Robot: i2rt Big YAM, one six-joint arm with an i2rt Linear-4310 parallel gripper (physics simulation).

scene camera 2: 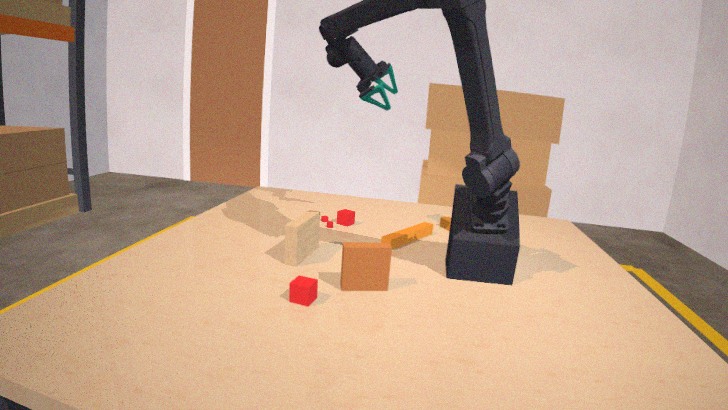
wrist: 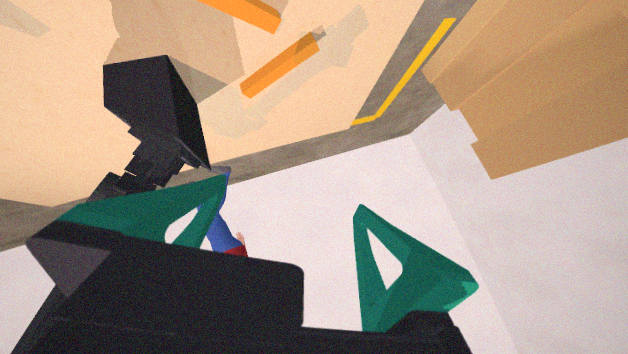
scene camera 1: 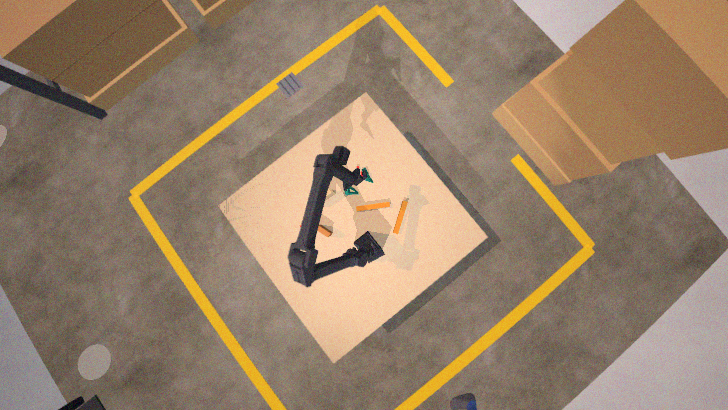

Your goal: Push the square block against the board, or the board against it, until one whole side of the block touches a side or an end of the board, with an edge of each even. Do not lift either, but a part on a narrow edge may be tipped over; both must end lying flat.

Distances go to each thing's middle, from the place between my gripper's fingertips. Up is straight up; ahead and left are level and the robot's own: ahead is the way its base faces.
Labels:
I see the pale wooden board [scene camera 2: 301, 234] 340 mm below my hand, 200 mm to the left of it and 180 mm ahead of it. From my hand the other things lie so: square block [scene camera 2: 365, 266]: 350 mm to the left, 340 mm below, 20 mm ahead.

